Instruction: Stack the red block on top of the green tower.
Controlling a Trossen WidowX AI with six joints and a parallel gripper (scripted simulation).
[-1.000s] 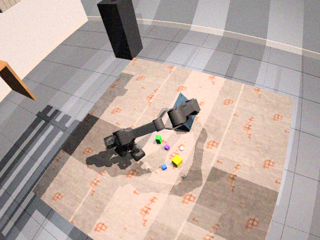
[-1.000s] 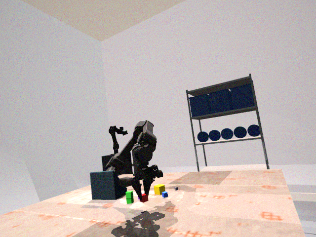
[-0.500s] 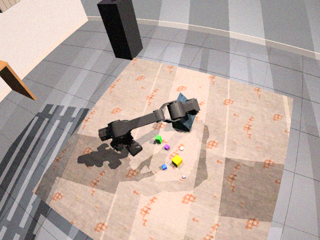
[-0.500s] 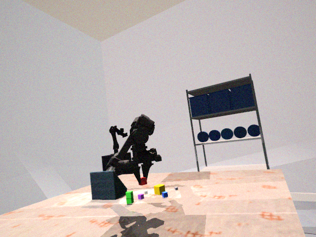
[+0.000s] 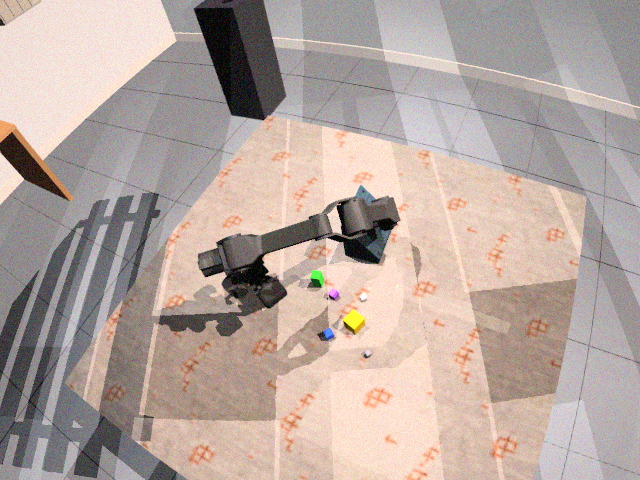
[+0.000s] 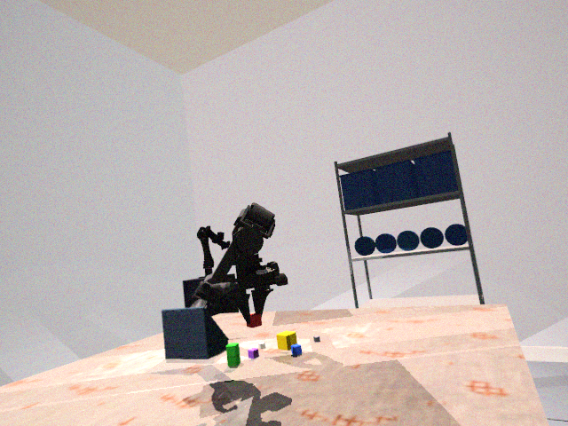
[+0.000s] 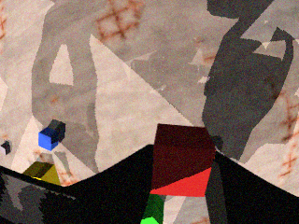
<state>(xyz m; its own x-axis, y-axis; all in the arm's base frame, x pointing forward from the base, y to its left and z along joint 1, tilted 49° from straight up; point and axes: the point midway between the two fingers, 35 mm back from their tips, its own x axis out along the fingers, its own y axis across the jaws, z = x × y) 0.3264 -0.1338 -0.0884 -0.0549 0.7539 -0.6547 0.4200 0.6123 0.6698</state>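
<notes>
My gripper tip is 14 cm to the right of the purple cube, 11 cm past it and 11 cm above it. Also, from my gripper tip: blue cube 18 cm to the left, 11 cm below, 1 cm ahead; red block right at my gripper tip; yellow block 23 cm to the left, 10 cm below, 5 cm behind.
</notes>
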